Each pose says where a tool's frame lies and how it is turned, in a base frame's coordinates. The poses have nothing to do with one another.
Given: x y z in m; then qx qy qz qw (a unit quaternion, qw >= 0).
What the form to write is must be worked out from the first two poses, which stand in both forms.
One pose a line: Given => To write
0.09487 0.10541 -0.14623 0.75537 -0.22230 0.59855 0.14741 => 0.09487 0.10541 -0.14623 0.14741 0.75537 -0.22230 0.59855
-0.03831 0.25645 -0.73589 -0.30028 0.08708 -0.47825 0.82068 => -0.03831 0.25645 -0.73589 0.82068 -0.30028 0.08708 -0.47825
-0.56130 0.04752 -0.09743 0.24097 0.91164 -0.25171 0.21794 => -0.56130 0.04752 -0.09743 0.21794 0.24097 0.91164 -0.25171
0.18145 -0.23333 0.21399 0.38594 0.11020 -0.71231 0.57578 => 0.18145 -0.23333 0.21399 0.57578 0.38594 0.11020 -0.71231
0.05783 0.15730 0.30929 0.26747 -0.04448 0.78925 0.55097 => 0.05783 0.15730 0.30929 0.55097 0.26747 -0.04448 0.78925
